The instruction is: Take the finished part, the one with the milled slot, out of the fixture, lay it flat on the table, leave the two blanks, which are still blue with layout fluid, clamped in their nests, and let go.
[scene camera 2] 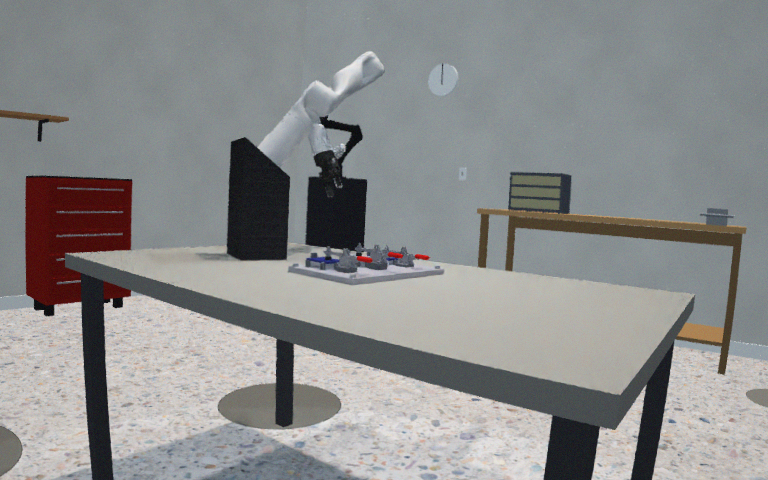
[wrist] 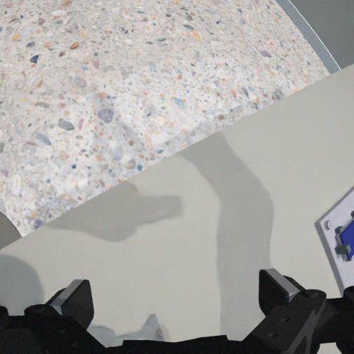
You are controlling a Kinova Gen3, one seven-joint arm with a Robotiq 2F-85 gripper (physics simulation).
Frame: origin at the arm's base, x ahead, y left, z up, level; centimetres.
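Seen in the pictures: gripper, between the fingertips: (scene camera 2: 335,192); arm's base, origin of its link: (scene camera 2: 263,164).
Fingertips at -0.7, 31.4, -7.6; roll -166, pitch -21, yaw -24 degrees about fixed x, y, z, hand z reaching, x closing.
Note:
Pixels of each thing's top centre, then the offset from my fingertips to it, as dx, dy, dz. "spot": a spot on its surface instead. Level surfaces: height alone.
- table, height of its surface: dz -20.8
- fixture's pale base plate, a spot on its surface: (scene camera 2: 353,279) spot: +55.5, -44.1, -19.6
- blue blank, centre of its top: (scene camera 2: 325,259) +39.1, -38.0, -17.2
My gripper (scene camera 2: 334,190) (wrist: 174,294) is open and empty, high above the table (scene camera 2: 481,328) (wrist: 165,255), behind the fixture in the scene view. The fixture's pale base plate (scene camera 2: 353,279) (wrist: 330,245) lies on the table; part of it shows at the right edge of the wrist view. A blue blank (scene camera 2: 322,260) (wrist: 348,242) sits in a nest at the plate's left in the scene view. More blue (scene camera 2: 389,260) shows farther right, partly hidden by grey clamps (scene camera 2: 376,259) with red handles (scene camera 2: 364,259). The finished part with the milled slot cannot be made out in either view.
A black pedestal (scene camera 2: 257,209) carries the arm at the table's far left, and another black block (scene camera 2: 336,215) stands behind the table. The toggle clamps and red handles rise above the plate. In the wrist view the table edge runs diagonally, with speckled floor (wrist: 115,90) beyond.

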